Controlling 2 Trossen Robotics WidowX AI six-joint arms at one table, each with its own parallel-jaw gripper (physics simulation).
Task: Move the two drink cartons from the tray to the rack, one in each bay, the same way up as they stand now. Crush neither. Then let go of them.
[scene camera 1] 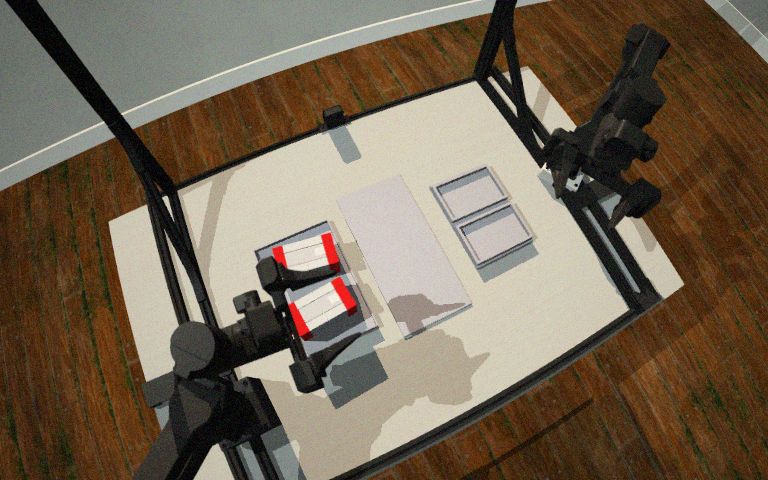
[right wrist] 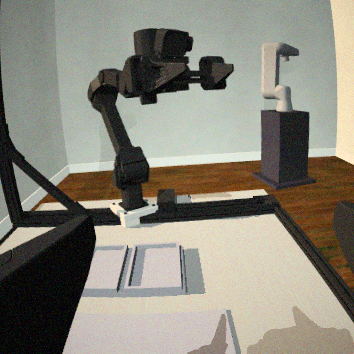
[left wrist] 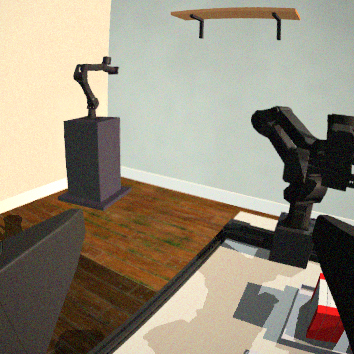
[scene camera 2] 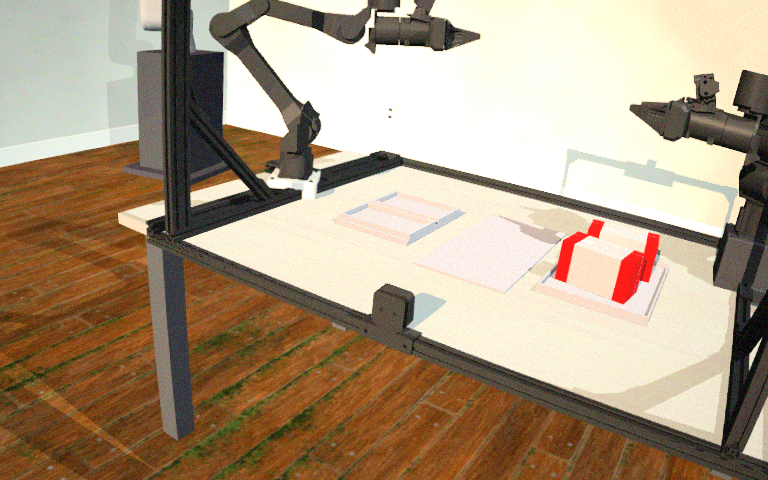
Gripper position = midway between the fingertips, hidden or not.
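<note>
My left gripper (scene camera 1: 584, 213) is open and holds nothing. I see my left gripper in scene camera 2 as well (scene camera 2: 477, 35), and the wrist views show my left gripper too (left wrist: 203, 225) (right wrist: 210, 66). My right gripper (scene camera 1: 348, 302) is open, and my right gripper is holding nothing; I find my right gripper (right wrist: 218, 222) (left wrist: 331, 184) (scene camera 2: 635, 105) in the wrist views and in scene camera 2 too. There is also a pale mat (scene camera 1: 419, 285), and the same pale mat (right wrist: 204, 324) (scene camera 2: 497, 252) is visible in the right wrist view and in scene camera 2. I see a grey tray (scene camera 1: 363, 320) too.
</note>
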